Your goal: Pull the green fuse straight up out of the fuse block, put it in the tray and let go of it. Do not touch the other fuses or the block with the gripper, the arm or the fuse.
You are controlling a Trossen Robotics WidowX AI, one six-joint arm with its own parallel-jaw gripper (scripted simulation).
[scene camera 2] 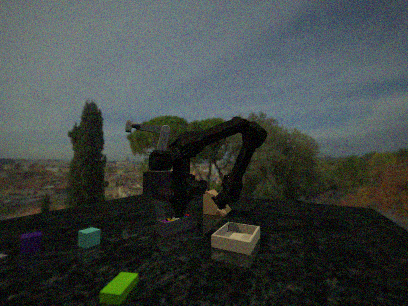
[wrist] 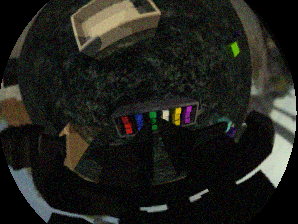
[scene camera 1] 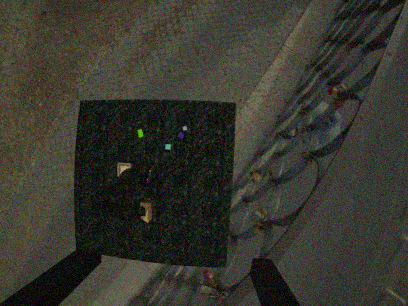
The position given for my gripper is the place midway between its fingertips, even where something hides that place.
I see my gripper (scene camera 2: pixel 180 218).
My gripper is seen too in the wrist view (wrist: pixel 153 120).
